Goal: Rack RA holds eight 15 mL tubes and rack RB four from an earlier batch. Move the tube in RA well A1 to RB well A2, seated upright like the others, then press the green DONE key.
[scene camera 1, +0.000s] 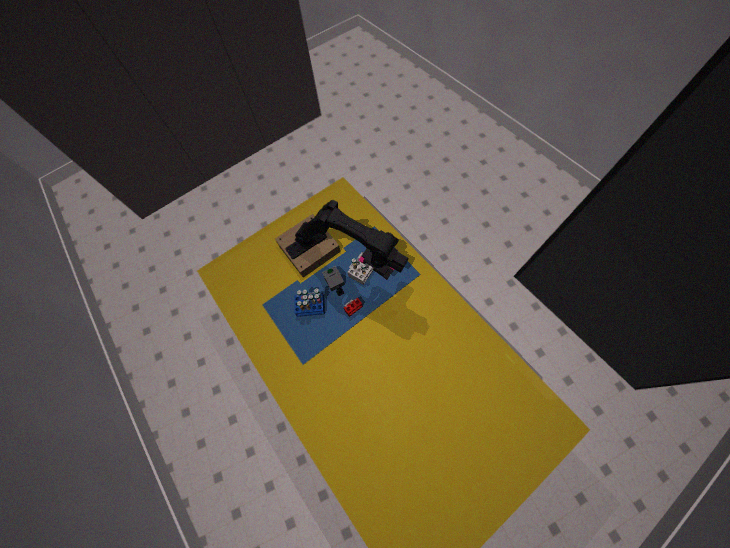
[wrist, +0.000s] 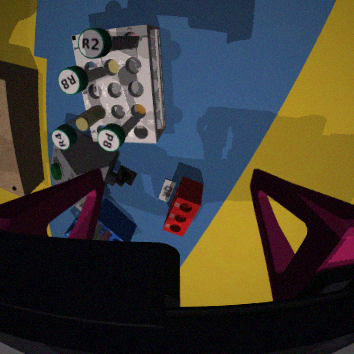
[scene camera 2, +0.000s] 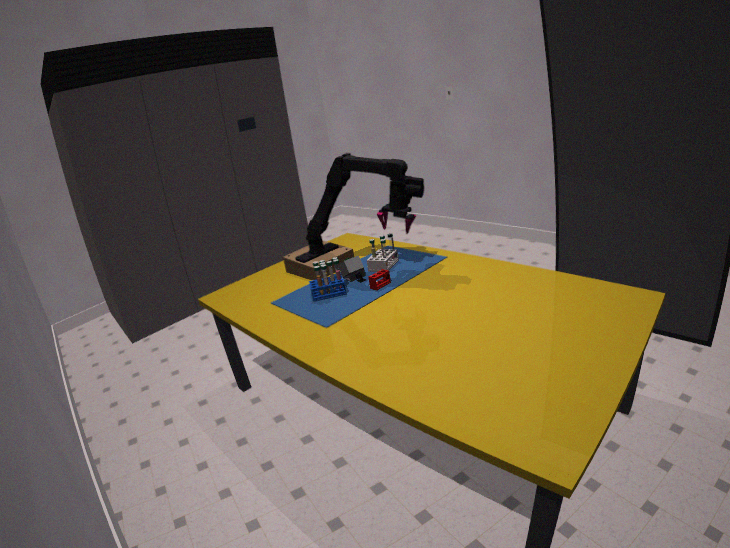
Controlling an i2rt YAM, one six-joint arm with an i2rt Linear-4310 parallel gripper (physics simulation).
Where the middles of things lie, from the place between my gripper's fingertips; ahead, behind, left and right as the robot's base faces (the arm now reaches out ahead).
The grey box with green DONE button (wrist: 85, 154) lies 150 mm to the right of my hand, 120 mm below it and 120 mm behind it.
